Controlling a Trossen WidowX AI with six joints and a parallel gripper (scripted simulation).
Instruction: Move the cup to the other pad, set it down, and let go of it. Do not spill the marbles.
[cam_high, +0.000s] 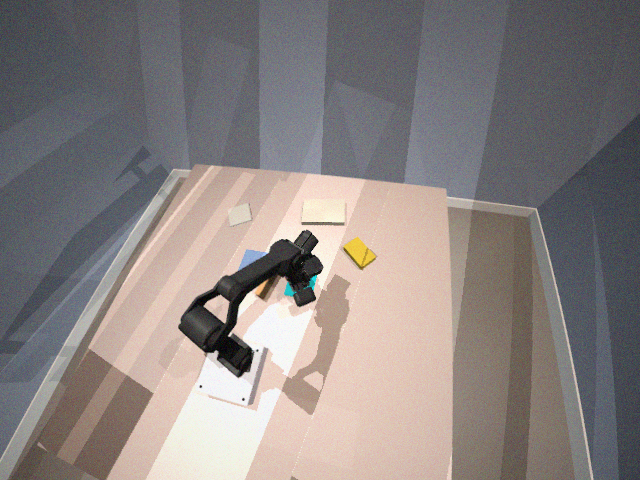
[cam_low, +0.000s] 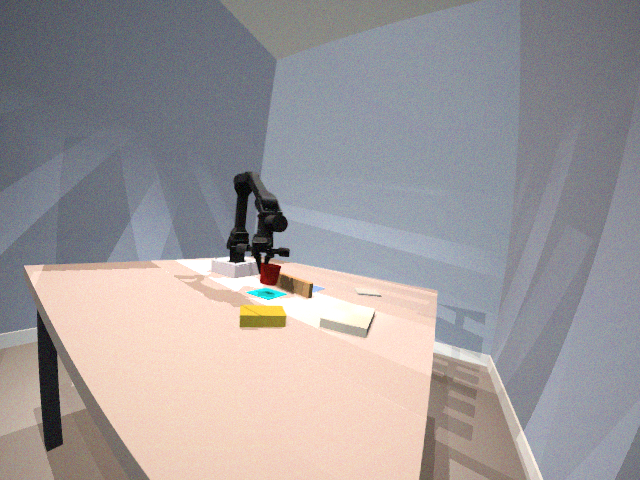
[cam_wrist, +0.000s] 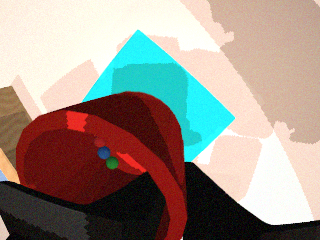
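The blue marble is 3 cm ahead of my gripper tip, 3 cm to the left of it and 2 cm below it. The rest, counted from my gripper tip: red cup (3 cm ahead, 1 cm to the left); wooden bar (6 cm ahead, 12 cm to the left, 5 cm below); cyan pad (2 cm ahead, 1 cm to the left, 8 cm below).
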